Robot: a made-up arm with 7 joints. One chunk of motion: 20 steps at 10 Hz.
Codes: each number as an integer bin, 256 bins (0 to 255) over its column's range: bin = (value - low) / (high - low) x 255, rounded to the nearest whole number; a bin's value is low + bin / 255 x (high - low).
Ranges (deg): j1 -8..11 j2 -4..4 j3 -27..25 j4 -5..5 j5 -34..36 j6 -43..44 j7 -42..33
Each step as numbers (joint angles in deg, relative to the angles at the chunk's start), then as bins.
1 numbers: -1.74 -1.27 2.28 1.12 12.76 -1.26 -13.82
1 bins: 84 87 144 156 170 122 96
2 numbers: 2.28 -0.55 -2.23 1.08 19.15 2.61 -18.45
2 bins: 138 110 121 155 194 134 80
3 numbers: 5.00 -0.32 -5.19 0.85 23.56 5.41 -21.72
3 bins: 174 117 107 149 210 142 69
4 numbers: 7.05 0.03 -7.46 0.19 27.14 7.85 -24.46
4 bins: 202 128 96 132 223 149 60
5 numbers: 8.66 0.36 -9.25 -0.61 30.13 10.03 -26.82
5 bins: 224 139 87 112 234 155 52
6 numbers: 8.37 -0.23 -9.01 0.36 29.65 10.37 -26.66
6 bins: 220 120 88 137 232 156 52
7 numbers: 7.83 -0.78 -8.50 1.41 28.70 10.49 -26.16
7 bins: 212 103 91 163 228 157 54
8 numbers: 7.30 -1.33 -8.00 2.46 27.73 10.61 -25.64
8 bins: 205 85 93 190 225 157 56
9 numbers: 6.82 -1.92 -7.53 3.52 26.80 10.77 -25.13
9 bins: 199 66 95 217 221 158 57
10 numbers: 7.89 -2.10 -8.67 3.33 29.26 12.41 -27.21
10 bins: 213 61 90 212 230 162 50
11 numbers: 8.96 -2.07 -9.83 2.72 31.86 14.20 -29.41
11 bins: 228 62 84 197 240 168 43
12 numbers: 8.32 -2.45 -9.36 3.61 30.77 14.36 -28.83
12 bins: 219 49 87 220 236 168 45
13 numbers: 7.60 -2.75 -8.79 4.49 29.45 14.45 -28.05
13 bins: 209 40 89 242 231 168 47
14 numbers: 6.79 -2.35 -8.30 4.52 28.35 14.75 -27.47
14 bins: 198 53 92 243 227 169 49
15 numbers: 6.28 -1.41 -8.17 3.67 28.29 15.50 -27.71
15 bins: 192 83 92 221 227 171 49
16 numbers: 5.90 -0.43 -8.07 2.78 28.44 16.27 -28.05
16 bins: 187 114 93 198 227 174 47
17 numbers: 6.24 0.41 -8.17 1.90 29.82 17.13 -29.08
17 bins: 191 141 92 176 232 176 44
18 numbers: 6.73 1.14 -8.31 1.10 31.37 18.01 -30.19
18 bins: 198 164 92 156 238 179 40
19 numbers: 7.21 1.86 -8.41 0.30 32.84 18.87 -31.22
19 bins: 204 187 91 135 243 181 37
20 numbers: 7.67 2.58 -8.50 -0.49 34.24 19.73 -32.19
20 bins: 210 210 91 115 249 184 33
